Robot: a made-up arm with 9 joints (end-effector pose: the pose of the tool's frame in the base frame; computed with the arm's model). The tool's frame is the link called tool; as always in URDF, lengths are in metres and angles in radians. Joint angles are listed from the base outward.
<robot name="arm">
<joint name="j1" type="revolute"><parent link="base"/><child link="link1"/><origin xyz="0.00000 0.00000 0.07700"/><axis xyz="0 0 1"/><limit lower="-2.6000" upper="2.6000"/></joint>
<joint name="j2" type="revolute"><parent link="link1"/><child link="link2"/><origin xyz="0.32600 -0.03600 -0.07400" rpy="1.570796 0.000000 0.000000"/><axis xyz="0 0 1"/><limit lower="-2.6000" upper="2.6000"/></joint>
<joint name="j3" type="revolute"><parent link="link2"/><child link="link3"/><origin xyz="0.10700 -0.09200 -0.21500" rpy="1.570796 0.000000 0.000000"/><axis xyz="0 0 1"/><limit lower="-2.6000" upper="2.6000"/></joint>
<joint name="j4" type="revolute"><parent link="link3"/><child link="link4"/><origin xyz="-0.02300 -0.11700 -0.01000" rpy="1.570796 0.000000 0.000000"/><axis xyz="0 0 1"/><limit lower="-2.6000" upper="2.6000"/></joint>
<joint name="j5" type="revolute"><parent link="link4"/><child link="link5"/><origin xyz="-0.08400 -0.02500 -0.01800" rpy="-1.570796 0.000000 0.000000"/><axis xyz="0 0 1"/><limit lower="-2.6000" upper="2.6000"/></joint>
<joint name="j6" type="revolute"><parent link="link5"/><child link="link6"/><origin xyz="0.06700 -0.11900 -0.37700" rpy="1.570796 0.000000 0.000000"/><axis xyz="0 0 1"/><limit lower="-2.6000" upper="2.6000"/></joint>
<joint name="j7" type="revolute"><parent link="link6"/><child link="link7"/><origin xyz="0.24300 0.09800 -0.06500" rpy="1.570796 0.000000 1.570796"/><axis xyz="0 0 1"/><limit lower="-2.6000" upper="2.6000"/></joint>
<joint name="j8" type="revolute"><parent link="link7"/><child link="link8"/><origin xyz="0.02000 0.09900 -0.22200" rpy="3.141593 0.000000 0.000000"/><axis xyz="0 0 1"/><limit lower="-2.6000" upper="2.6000"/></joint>
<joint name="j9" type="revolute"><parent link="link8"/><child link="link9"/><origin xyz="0.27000 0.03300 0.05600" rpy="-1.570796 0.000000 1.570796"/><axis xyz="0 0 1"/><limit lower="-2.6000" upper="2.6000"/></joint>
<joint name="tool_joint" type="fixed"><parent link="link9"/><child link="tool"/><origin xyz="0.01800 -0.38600 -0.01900" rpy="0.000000 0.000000 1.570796"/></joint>
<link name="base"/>
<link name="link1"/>
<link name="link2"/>
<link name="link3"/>
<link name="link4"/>
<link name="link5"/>
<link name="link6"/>
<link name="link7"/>
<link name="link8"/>
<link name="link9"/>
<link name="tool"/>
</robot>
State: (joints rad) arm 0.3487 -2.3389 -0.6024 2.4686 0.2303 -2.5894 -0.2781 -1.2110 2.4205
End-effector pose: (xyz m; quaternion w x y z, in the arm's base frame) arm -0.8098 0.4625 0.3579 0.2355 0.9526 -0.0088 0.1926
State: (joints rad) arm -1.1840 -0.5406 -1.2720 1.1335 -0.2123 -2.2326 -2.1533 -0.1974 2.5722
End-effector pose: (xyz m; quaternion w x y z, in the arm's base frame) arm 0.7565 -0.5893 0.1606 0.6030 -0.2737 0.4479 0.6008
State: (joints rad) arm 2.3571 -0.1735 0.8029 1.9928 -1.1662 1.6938 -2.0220 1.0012 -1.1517
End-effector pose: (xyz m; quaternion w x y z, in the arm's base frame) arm -0.4587 0.5025 -0.6729 0.0595 -0.4869 -0.1731 -0.8541
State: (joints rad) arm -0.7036 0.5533 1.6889 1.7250 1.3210 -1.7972 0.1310 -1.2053 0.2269
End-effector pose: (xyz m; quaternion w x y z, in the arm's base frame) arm 0.5098 -0.1414 -0.4995 0.5488 0.1228 -0.2655 -0.7831
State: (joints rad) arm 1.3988 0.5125 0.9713 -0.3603 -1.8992 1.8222 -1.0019 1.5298 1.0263
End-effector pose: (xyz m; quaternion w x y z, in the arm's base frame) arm -0.8405 0.3996 0.2864 0.5479 0.8350 0.0088 0.0498
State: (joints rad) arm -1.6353 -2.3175 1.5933 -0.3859 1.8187 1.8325 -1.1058 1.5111 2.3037
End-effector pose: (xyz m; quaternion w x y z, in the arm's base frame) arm 0.1680 -0.4058 0.0006 0.0491 -0.9471 0.0973 0.3020
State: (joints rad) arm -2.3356 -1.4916 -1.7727 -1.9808 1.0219 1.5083 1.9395 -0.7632 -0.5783
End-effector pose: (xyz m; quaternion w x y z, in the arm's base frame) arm -0.4582 0.3287 -0.4955 0.5253 -0.4662 0.0743 -0.7080
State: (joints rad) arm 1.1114 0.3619 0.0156 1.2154 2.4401 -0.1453 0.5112 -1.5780 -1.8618
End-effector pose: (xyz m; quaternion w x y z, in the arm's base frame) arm 0.4157 0.9399 0.4593 0.3172 0.6539 -0.0054 -0.6869
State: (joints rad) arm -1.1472 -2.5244 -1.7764 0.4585 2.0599 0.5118 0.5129 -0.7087 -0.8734
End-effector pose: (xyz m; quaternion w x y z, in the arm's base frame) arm 0.9396 -0.1257 -0.2040 0.2655 -0.0012 -0.8545 0.4465
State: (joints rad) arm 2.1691 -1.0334 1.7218 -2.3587 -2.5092 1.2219 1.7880 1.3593 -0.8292
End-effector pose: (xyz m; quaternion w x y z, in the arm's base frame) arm -0.3040 -0.5875 -0.1888 0.0563 0.5858 0.8026 0.0978
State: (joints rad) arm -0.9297 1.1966 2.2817 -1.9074 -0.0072 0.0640 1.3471 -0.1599 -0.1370
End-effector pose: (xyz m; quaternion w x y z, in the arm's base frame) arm 0.7378 -0.8825 0.3692 0.0111 -0.5246 -0.7478 -0.4067
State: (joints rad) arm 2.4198 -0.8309 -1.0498 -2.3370 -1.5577 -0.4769 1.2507 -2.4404 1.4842
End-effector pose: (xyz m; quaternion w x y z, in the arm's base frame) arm 0.3361 -0.1184 -0.6292 0.6135 0.0853 -0.6928 0.3694
